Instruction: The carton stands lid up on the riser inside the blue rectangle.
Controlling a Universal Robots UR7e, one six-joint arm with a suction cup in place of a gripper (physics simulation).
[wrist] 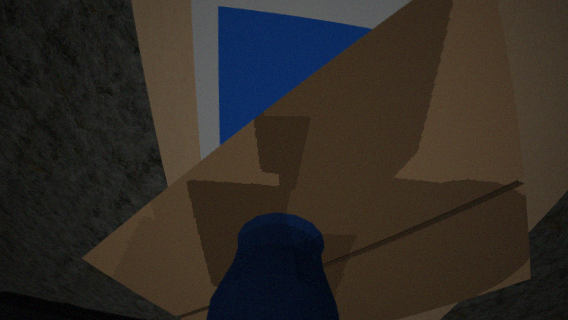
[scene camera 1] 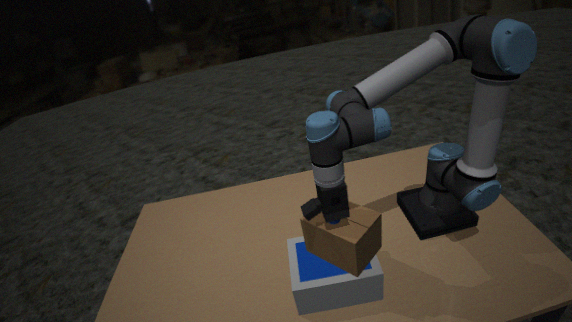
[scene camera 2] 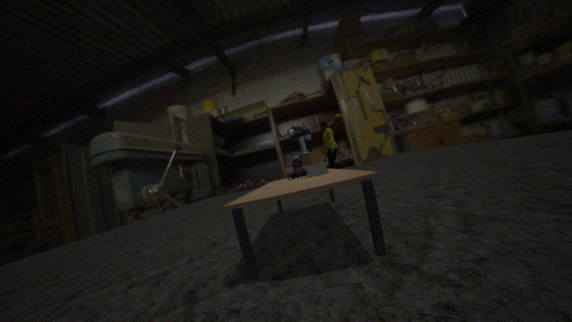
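Where they show: hand at its tool point: (wrist: pixel 281 226) (scene camera 1: pixel 335 223); arm's base at its link origin: (scene camera 1: pixel 439 201) (scene camera 2: pixel 298 172).
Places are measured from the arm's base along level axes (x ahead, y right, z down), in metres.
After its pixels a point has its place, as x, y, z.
The brown carton (scene camera 1: pixel 332 245) @[0.456, -0.214, -0.157] (scene camera 2: pixel 314 159) @[0.486, -0.177, -0.119] (wrist: pixel 360 150) @[0.478, -0.147, -0.203] is over the riser (scene camera 1: pixel 340 296) @[0.463, -0.272, -0.010] (scene camera 2: pixel 317 170) @[0.582, -0.166, -0.004] (wrist: pixel 206 75) @[0.506, -0.256, -0.073], seamed lid up and looking about level. It is turned at an angle to the riser's sides. Its nearest lower corner shows close to the riser's front edge. Whether its base touches the riser I cannot tell. My suction cup (scene camera 1: pixel 334 221) (wrist: pixel 280 240) is on the lid and holds the carton. The blue rectangle (scene camera 1: pixel 306 265) @[0.534, -0.187, -0.073] (wrist: pixel 260 55) @[0.525, -0.200, -0.073] shows to the left of the carton in scene camera 1; the carton hides the rest.
The riser stands on the wooden table (scene camera 1: pixel 200 250) @[0.912, 0.107, 0.047] (scene camera 2: pixel 295 188) @[1.140, 0.079, 0.047]. The arm's black base (scene camera 1: pixel 435 220) @[0.067, -0.084, 0.000] is at the back right of the table in scene camera 1. A person in a yellow top (scene camera 2: pixel 329 140) stands beyond the table in scene camera 2, before shelves.
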